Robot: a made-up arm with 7 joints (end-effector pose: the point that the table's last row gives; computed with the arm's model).
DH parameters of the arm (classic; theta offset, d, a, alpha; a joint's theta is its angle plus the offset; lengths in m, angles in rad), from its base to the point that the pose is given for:
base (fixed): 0.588 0 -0.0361 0
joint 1: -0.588 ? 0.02 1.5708
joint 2: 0 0.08 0.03 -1.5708
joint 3: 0 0.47 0.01 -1.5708
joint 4: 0 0.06 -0.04 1.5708
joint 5: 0 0.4 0 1.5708
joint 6: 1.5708 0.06 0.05 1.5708
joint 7: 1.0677 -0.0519 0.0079 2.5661
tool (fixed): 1.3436 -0.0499 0 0
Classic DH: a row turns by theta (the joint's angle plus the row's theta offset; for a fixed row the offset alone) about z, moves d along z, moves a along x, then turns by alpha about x.
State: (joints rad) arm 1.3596 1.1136 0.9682 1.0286 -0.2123 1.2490 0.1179
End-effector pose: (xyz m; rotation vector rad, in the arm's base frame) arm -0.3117 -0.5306 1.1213 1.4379 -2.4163 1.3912
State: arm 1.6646 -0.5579 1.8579 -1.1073 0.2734 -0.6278 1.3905
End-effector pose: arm 0.3765 0.4815 1.0820 1.2983 2.1081 1.6663
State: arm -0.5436 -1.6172 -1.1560 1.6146 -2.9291 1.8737 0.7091
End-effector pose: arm 0.1905 -0.6107 0.2744 -0.2174 1.5495 1.7707
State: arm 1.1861 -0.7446 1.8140 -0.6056 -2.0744 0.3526 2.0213
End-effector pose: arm 0.5330 0.3583 1.1809 1.1056 0.3032 -0.8458
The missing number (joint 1, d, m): 0.6
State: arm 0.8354 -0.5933 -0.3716 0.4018 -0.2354 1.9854 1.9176
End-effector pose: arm 0.4273 0.3670 1.2335 1.7516 -1.0625 0.4560
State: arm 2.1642 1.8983 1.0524 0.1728 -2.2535 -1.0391 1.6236
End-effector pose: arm 0.4697 -0.6784 0.2825 1.9138 1.4309 -0.2654
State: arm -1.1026 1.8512 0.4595 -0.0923 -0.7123 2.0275 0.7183
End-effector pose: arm -0.4744 0.6125 0.2857 0.6836 1.2524 -1.0872
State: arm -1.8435 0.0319 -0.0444 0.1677 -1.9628 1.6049 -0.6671
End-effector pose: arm 0.0251 -0.0364 1.4701 1.8717 -2.0090 0.2612
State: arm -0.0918 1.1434 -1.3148 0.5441 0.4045 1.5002 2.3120
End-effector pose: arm -0.7630 -0.1770 1.0222 -1.4931 2.1002 -0.4497
